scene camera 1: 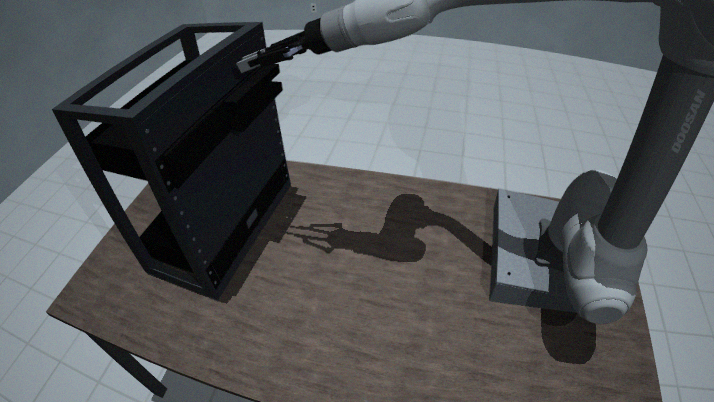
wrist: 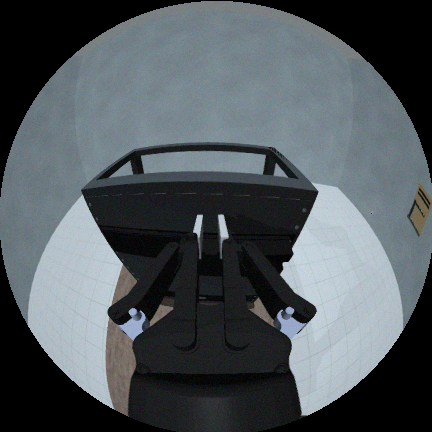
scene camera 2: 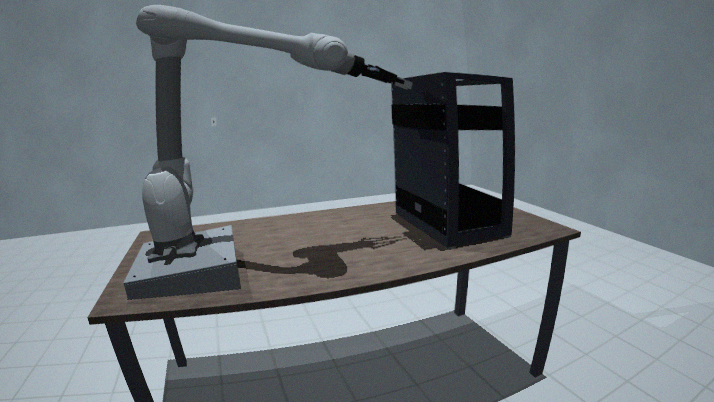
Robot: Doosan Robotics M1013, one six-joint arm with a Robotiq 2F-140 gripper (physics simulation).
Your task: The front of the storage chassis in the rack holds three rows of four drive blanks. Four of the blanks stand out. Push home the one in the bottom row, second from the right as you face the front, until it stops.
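Seen in the pictures: gripper, fingertip midpoint: [scene camera 1: 242,64] [wrist: 210,223] [scene camera 2: 409,86]; arm's base at its link origin: [scene camera 2: 176,249].
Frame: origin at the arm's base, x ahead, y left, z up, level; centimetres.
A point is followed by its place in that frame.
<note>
The storage chassis [scene camera 1: 187,155] @(x 86.6, y 38.5, z 37.9 cm) [scene camera 2: 417,117] @(x 88.5, y 17.1, z 36.9 cm) is the black band across the upper part of the dark rack [scene camera 1: 131,111] @(x 90.1, y 45.4, z 52.9 cm) [scene camera 2: 451,160] @(x 93.1, y -2.9, z 23.3 cm) [wrist: 200,180] @(x 90.3, y 17.8, z 52.9 cm). Dark blocks [scene camera 1: 245,112] @(x 86.5, y 17.1, z 36.0 cm) stand out from its front in scene view 1. They merge in shadow, so I cannot tell the single blanks or rows apart, nor pick out the bottom-row one. My gripper [scene camera 1: 242,66] @(x 85.6, y 15.6, z 48.6 cm) [scene camera 2: 409,85] @(x 85.6, y 15.6, z 48.6 cm) [wrist: 210,223] @(x 85.6, y 15.6, z 48.6 cm) is nearly closed, with a narrow gap between its pale fingertips and nothing seen held there. Its tips are in front of the rack's upper panel, above the chassis. In the wrist view the fingers hide part of the chassis front.
The rack stands on the wooden table [scene camera 1: 380,320] @(x 44.0, y 34.5, z -7.2 cm) [scene camera 2: 280,280] @(x 35.7, y -13.3, z -7.2 cm). A black panel with a small pale plate [scene camera 1: 251,219] @(x 89.5, y 22.6, z 1.9 cm) [scene camera 2: 418,206] @(x 89.6, y 21.6, z 2.4 cm) is low on its front. The arm's base block [scene camera 1: 522,250] @(x 12.9, y 5.5, z 1.2 cm) [scene camera 2: 185,280] @(x 7.4, y -20.4, z -2.7 cm) is at the opposite end. The arm reaches over the table from there.
</note>
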